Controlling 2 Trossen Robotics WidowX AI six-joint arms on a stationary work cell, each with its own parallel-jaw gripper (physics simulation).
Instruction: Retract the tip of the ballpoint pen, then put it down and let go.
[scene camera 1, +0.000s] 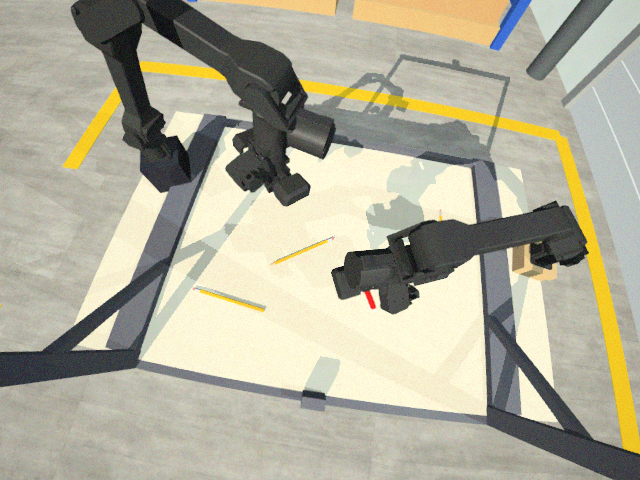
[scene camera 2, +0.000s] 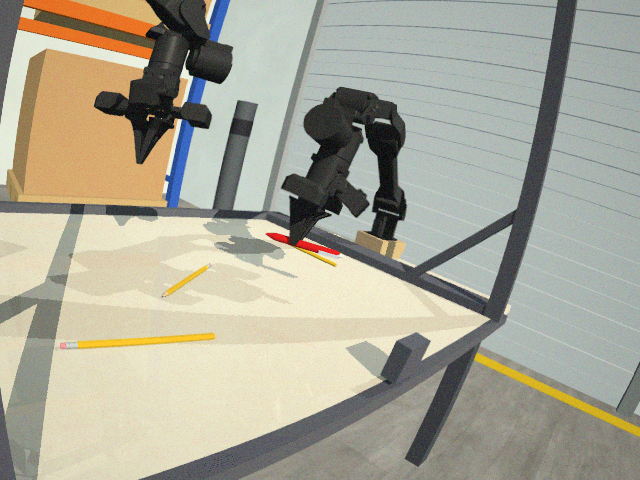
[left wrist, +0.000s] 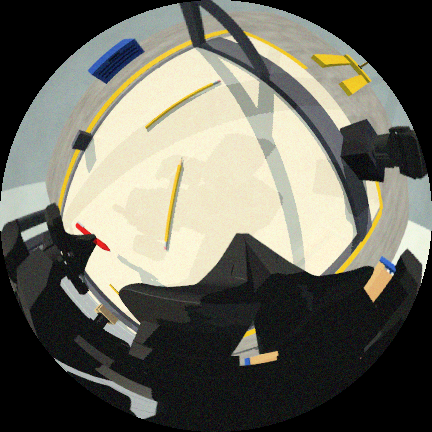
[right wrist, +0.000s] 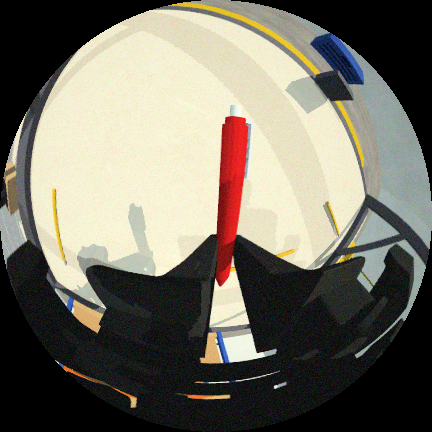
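Pixels of known places: left gripper, fingertip midpoint: (scene camera 1: 269, 191) (scene camera 2: 139, 163) (left wrist: 240, 238); right gripper, fingertip midpoint: (scene camera 2: 293, 244) (left wrist: 95, 238) (right wrist: 224, 240); left arm's base, origin of the base link: (scene camera 1: 158, 152) (left wrist: 377, 149); right arm's base, origin of the base link: (scene camera 1: 540, 256) (scene camera 2: 382, 236) (left wrist: 103, 316).
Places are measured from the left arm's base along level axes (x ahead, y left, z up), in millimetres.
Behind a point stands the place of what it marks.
Note:
The red ballpoint pen (scene camera 1: 370, 299) @(y -506, x 424, z -16 mm) (scene camera 2: 318, 248) @(y -494, x 419, z -19 mm) (left wrist: 102, 245) @(y -418, x 416, z -17 mm) (right wrist: 231, 181) @(y -495, x 427, z -16 mm) is held near its tip end by my right gripper (scene camera 1: 379, 294) (scene camera 2: 295, 239) @(y -451, x 422, z -26 mm) (right wrist: 224, 240) @(y -451, x 422, z -26 mm), which is shut on it. The pen lies nearly level, low over the cream table top (scene camera 1: 366, 371) @(y -657, x 385, z -107 mm) (scene camera 2: 318, 333) @(y -552, x 307, z -106 mm). I cannot tell if it touches the top. Its white push button (right wrist: 235, 109) @(y -531, x 428, z -19 mm) points away from the fingers. My left gripper (scene camera 1: 268, 183) @(y -231, x 265, z 59 mm) (scene camera 2: 141, 154) @(y -231, x 265, z 59 mm) (left wrist: 240, 238) @(y -231, x 265, z 59 mm) is shut and empty, raised high over the table's far left part.
Two yellow pencils (scene camera 1: 303, 250) @(y -330, x 316, z -99 mm) (scene camera 1: 230, 298) @(y -410, x 109, z -99 mm) (scene camera 2: 186, 280) @(y -335, x 299, z -101 mm) (scene camera 2: 147, 340) @(y -413, x 107, z -101 mm) lie mid-table. A third pencil (scene camera 1: 440, 215) @(y -324, x 737, z -99 mm) (scene camera 2: 316, 257) @(y -425, x 689, z -104 mm) lies near the pen. A small dark block (scene camera 1: 313, 395) @(y -664, x 253, z -68 mm) (scene camera 2: 404, 357) @(y -672, x 223, z -63 mm) sits on the front edge. Grey frame bars ring the table.

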